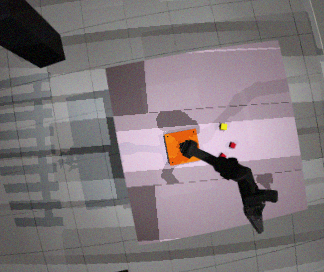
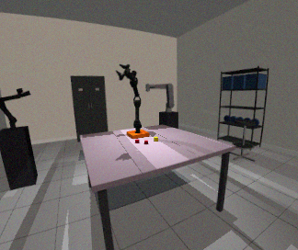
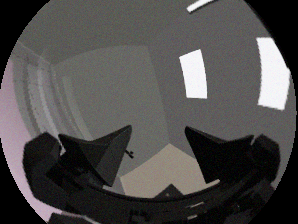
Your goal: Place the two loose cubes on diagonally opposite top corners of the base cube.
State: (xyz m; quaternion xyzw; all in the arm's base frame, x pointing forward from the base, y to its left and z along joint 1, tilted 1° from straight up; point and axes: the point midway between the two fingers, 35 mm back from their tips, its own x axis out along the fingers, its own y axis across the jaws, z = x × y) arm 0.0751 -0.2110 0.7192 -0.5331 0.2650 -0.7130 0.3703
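Right now the yellow cube is 760 mm below my gripper tip, 310 mm to the left of it and 220 mm ahead of it.
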